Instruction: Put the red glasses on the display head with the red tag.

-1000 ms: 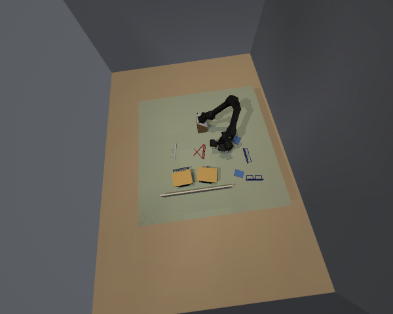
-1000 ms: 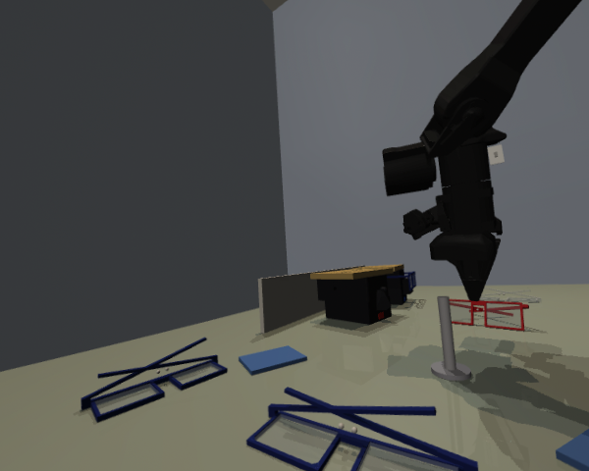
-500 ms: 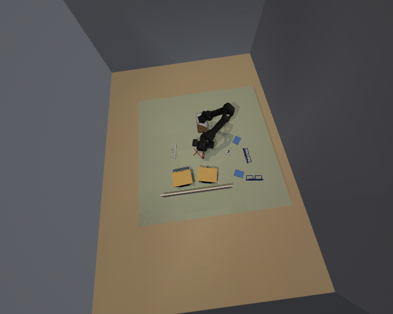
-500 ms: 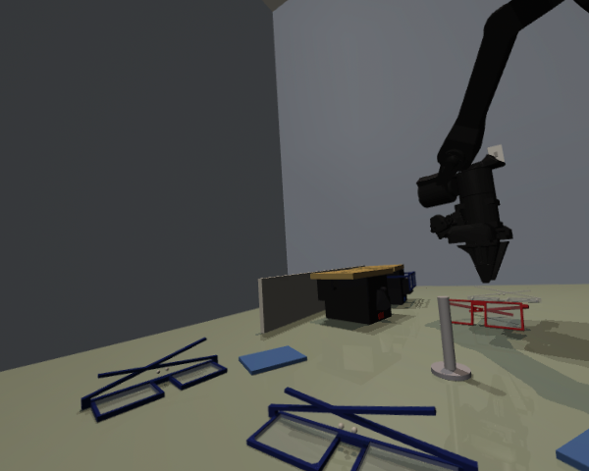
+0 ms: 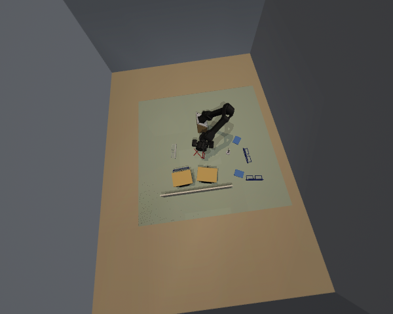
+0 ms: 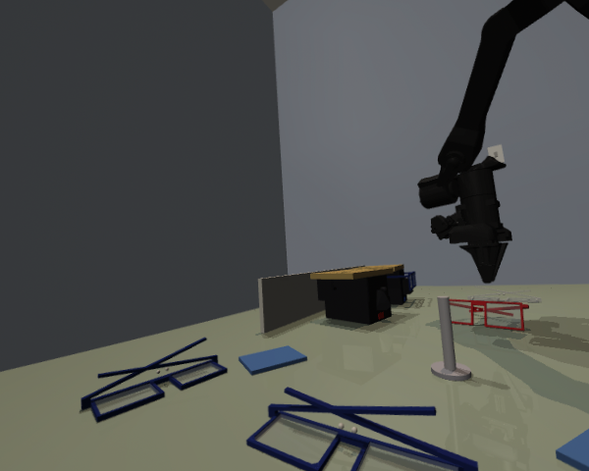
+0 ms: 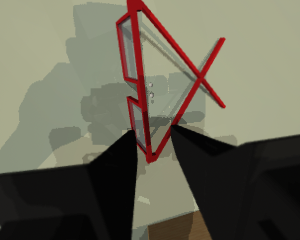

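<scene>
The round base lies 80 mm ahead of my gripper tip, 230 mm to the left of it and 50 mm below it. From my gripper tip the other things lie so: long low board 370 mm ahead, 160 mm to the right, 20 mm below; display head 210 mm ahead, 250 mm to the right, 20 mm below.
</scene>
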